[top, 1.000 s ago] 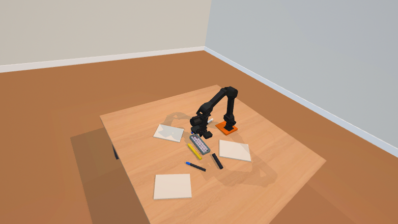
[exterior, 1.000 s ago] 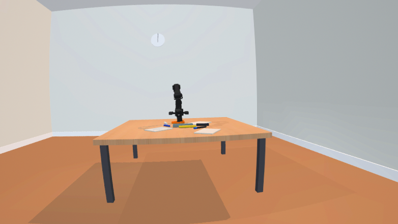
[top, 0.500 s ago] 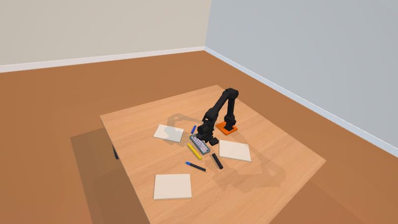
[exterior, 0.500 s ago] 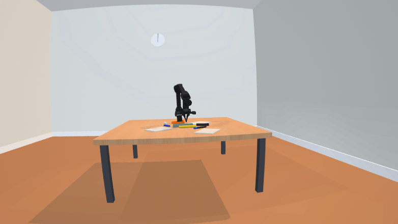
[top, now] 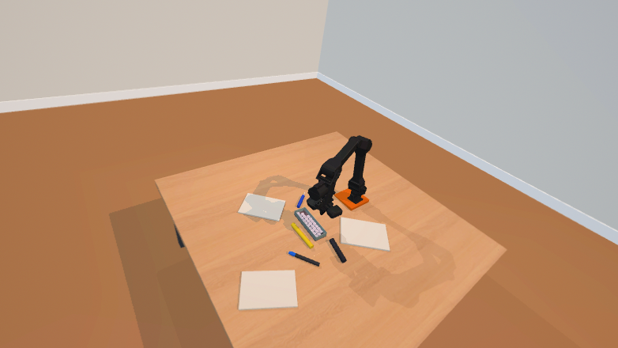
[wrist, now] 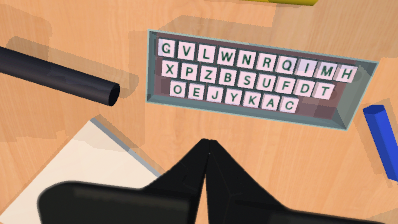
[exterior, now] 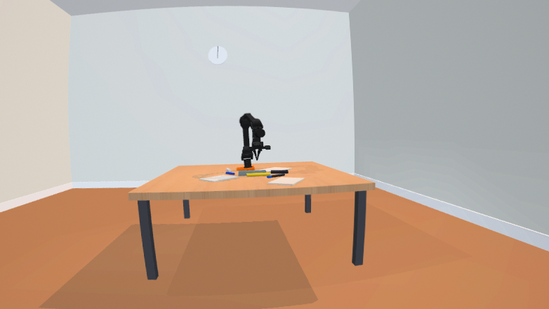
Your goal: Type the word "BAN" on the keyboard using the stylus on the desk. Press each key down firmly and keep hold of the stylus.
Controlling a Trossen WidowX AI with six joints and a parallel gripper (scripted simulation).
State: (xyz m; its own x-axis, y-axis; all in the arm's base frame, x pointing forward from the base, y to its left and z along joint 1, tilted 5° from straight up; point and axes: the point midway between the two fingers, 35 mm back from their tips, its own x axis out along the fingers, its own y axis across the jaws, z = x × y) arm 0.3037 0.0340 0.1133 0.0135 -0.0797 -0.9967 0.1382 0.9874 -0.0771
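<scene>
Right now my gripper tip is 200 mm to the left of the stylus, 90 mm above it and 70 mm past it. Also, from my gripper tip: blue-capped black pen: 190 mm ahead, 90 mm below, 70 mm to the left; then yellow marker: 100 mm ahead, 80 mm below, 10 mm to the right; then black marker: 150 mm to the left, 80 mm below, 30 mm ahead.
</scene>
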